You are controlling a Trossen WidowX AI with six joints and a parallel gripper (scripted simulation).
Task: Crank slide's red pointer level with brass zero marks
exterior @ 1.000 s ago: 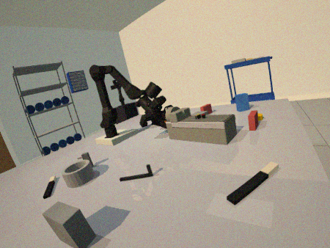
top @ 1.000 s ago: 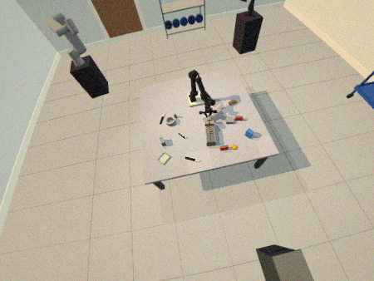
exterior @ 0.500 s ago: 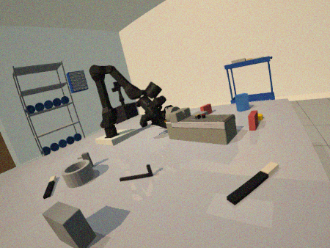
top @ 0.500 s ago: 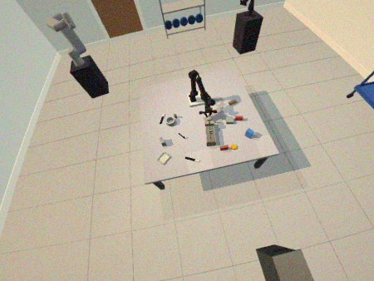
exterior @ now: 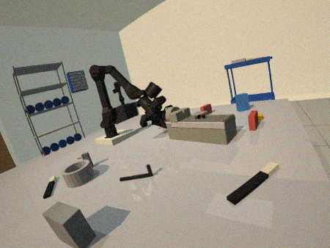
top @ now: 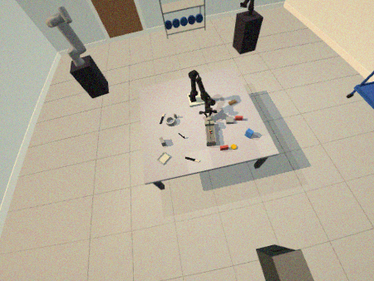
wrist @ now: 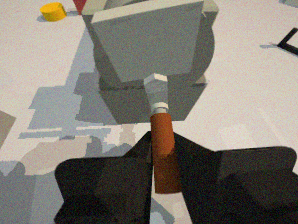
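Right now my gripper tip is 3 cm below the brown crank handle, 2 cm past it and 1 cm to the right of it. Round my gripper tip: yellow disc: 37 cm ahead, 12 cm to the left, 3 cm below; then red pointer: 18 cm ahead, 5 cm to the right, 5 cm above; then black l-shaped piece: 31 cm to the right, 7 cm ahead, 2 cm below.
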